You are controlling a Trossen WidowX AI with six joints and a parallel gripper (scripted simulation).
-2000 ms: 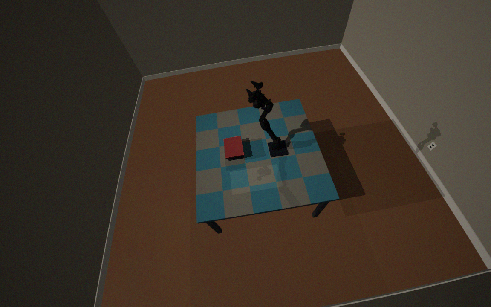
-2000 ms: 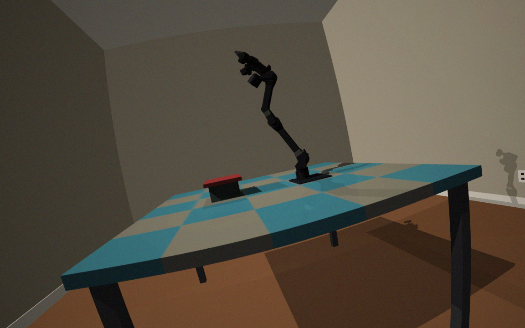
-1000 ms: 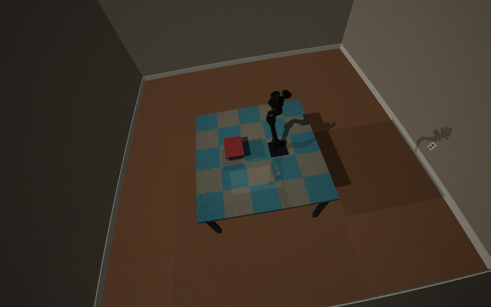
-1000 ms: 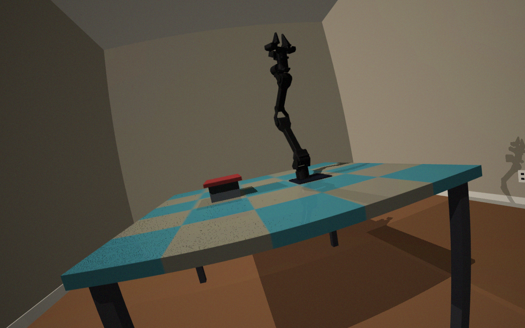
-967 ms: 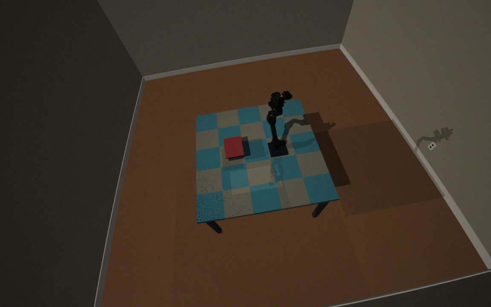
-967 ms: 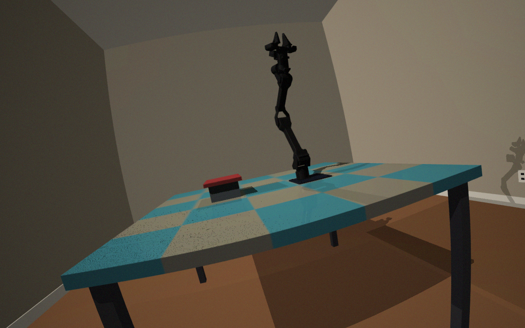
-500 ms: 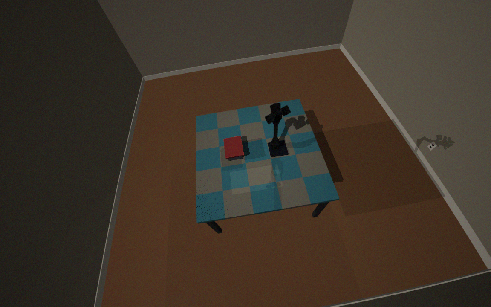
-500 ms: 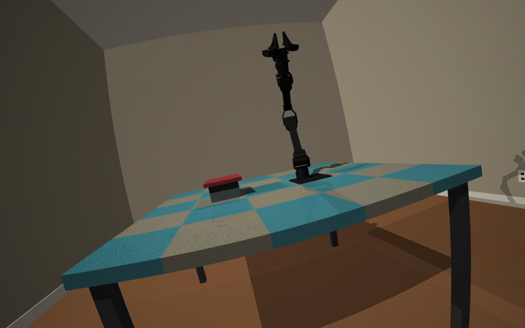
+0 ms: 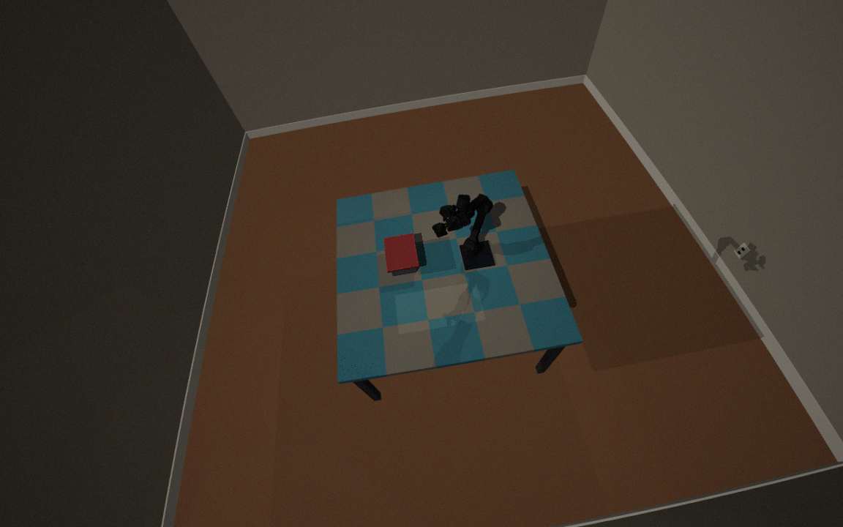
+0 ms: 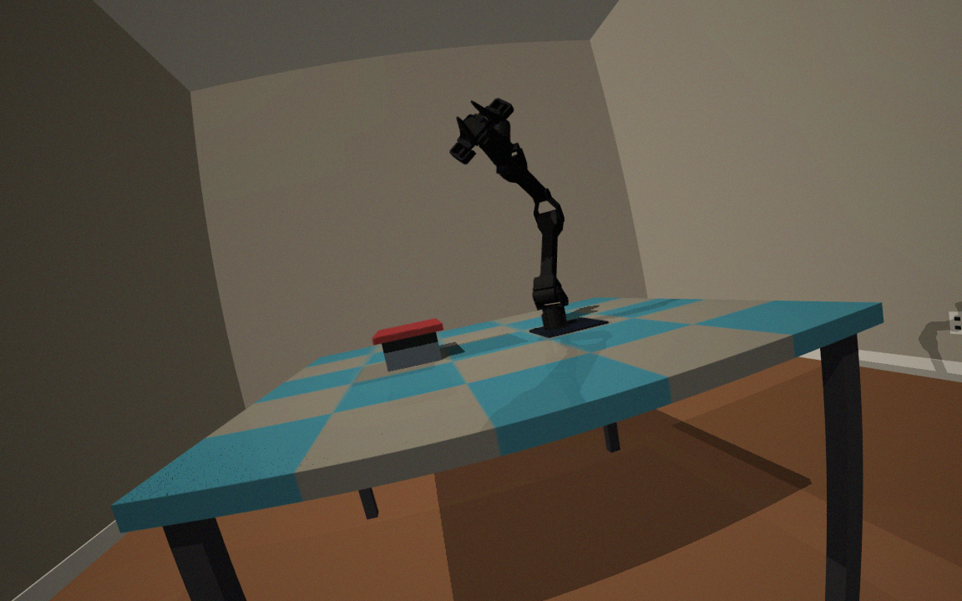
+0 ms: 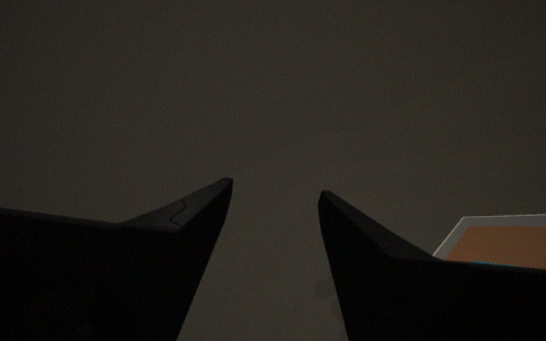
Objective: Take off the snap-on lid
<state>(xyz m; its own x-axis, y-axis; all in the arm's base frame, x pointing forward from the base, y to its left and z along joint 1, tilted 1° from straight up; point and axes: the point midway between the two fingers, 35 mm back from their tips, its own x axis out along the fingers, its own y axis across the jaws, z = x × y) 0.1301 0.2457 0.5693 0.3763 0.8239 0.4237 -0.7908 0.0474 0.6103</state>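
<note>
Now: gripper tip 28 cm short of the red lid, 23 cm to the left of it and 50 cm above it. Also, from my gripper tip: storage box (28 cm ahead, 23 cm to the right, 54 cm below).
</note>
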